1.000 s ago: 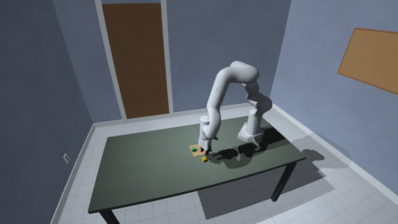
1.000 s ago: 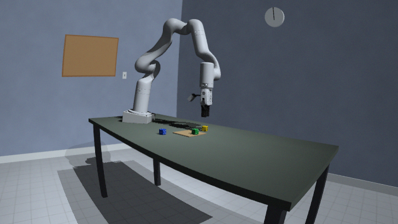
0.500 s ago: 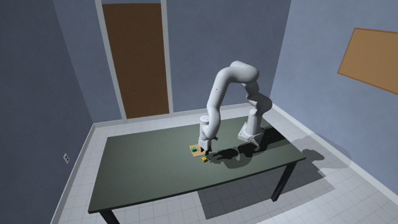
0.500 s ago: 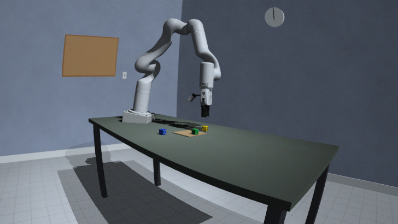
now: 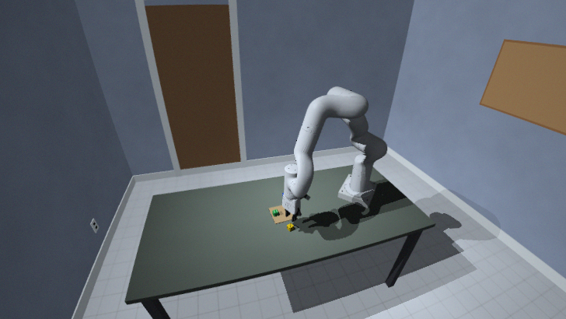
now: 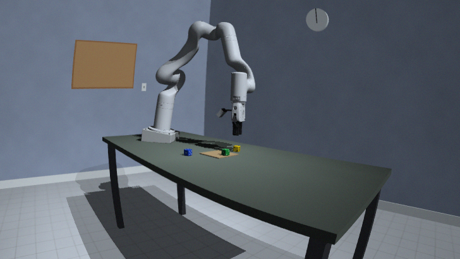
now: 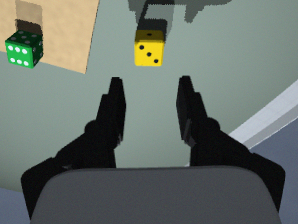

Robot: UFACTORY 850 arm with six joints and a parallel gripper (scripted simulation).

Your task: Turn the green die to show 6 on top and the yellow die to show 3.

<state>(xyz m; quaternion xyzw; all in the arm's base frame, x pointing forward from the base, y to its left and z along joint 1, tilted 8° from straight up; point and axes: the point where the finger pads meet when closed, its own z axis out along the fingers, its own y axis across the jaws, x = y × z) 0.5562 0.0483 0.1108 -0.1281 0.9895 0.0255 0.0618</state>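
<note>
Right now the yellow die is 90 mm below my hand. The rest, counted from my hand: green die: 30 mm ahead, 140 mm to the right, 90 mm below; tan mat: 20 mm behind, 130 mm to the right, 110 mm below; blue die: 110 mm behind, 270 mm to the right, 90 mm below.
</note>
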